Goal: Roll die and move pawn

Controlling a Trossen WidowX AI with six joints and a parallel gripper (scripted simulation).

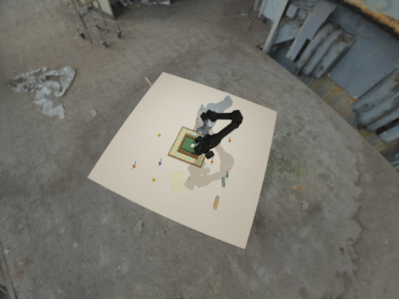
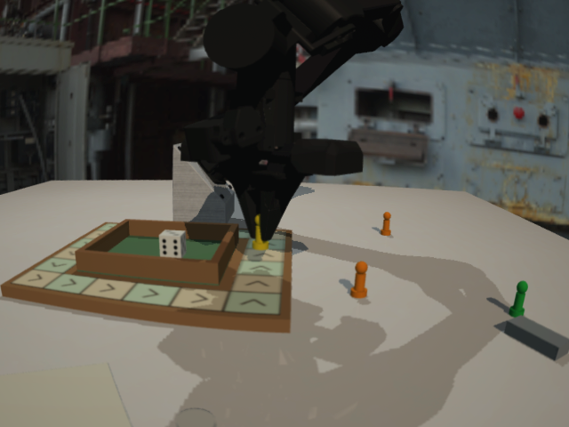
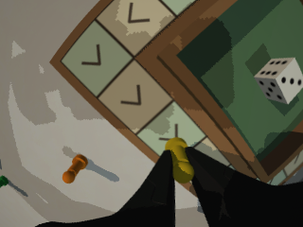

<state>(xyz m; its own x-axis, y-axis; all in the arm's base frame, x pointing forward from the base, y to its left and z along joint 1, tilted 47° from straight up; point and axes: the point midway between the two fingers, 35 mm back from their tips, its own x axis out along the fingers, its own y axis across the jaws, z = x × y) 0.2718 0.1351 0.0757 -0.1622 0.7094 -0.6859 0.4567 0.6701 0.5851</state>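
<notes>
My gripper tip is now 100 mm to the left of the white die, 20 mm above it and 10 mm past it. The rest, counted from my gripper tip: green tray floor 110 mm to the right, 40 mm below, 10 mm behind; then green pawn 260 mm to the left, 70 mm ahead, 30 mm below; then yellow pawn 10 mm above.
</notes>
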